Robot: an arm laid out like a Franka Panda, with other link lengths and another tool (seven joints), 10 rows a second.
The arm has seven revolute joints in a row. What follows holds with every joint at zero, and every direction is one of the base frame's.
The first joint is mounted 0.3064 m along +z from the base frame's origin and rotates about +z.
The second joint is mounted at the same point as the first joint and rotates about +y.
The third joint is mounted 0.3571 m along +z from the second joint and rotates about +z.
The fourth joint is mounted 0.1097 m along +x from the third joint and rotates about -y.
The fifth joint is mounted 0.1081 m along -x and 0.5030 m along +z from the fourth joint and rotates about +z.
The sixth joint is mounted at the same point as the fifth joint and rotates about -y.
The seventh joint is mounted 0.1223 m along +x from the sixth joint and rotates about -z.
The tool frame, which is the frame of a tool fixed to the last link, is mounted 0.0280 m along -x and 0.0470 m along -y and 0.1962 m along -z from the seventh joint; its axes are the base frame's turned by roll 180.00, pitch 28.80 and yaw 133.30 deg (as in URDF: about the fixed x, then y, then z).
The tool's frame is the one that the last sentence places.
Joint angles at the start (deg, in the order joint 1, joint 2, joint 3, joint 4, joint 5, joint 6, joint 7):
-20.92, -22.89, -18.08, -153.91, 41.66, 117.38, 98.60
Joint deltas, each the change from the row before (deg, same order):
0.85, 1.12, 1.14, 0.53, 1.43, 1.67, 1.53
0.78, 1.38, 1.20, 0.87, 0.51, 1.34, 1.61
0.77, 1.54, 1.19, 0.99, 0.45, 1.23, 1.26
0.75, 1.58, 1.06, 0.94, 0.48, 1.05, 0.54
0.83, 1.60, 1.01, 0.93, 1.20, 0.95, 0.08
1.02, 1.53, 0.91, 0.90, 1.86, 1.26, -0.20
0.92, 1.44, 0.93, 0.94, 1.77, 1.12, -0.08
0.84, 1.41, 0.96, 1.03, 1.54, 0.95, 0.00
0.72, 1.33, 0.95, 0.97, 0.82, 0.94, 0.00
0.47, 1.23, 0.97, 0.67, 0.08, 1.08, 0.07
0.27, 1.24, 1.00, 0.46, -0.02, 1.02, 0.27
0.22, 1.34, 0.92, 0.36, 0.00, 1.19, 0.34
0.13, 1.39, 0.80, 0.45, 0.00, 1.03, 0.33
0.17, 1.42, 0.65, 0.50, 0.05, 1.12, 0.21
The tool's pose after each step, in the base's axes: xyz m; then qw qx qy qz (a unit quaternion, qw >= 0). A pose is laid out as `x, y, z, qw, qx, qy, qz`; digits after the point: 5 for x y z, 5 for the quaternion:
0.47058, -0.19031, 0.26685, 0.40042, -0.89718, 0.13430, 0.12924
0.48479, -0.18380, 0.26335, 0.39495, -0.89737, 0.14269, 0.13555
0.49891, -0.17671, 0.25914, 0.38873, -0.89829, 0.14788, 0.14172
0.51136, -0.16899, 0.25380, 0.38253, -0.90012, 0.14790, 0.14691
0.52429, -0.15964, 0.24888, 0.38050, -0.90094, 0.14612, 0.14892
0.53837, -0.14950, 0.24492, 0.38071, -0.90151, 0.14494, 0.14604
0.55203, -0.13916, 0.24178, 0.38140, -0.90178, 0.14409, 0.14342
0.56537, -0.12840, 0.23919, 0.38171, -0.90218, 0.14236, 0.14181
0.57677, -0.11806, 0.23566, 0.37801, -0.90425, 0.13855, 0.14230
0.58470, -0.10912, 0.22928, 0.37011, -0.90755, 0.13490, 0.14549
0.59049, -0.10079, 0.22068, 0.36312, -0.90968, 0.13373, 0.15083
0.59530, -0.09379, 0.21010, 0.35623, -0.91126, 0.13518, 0.15632
0.59986, -0.08838, 0.19972, 0.35048, -0.91226, 0.13724, 0.16160
0.60448, -0.08427, 0.18946, 0.34462, -0.91346, 0.13959, 0.16536

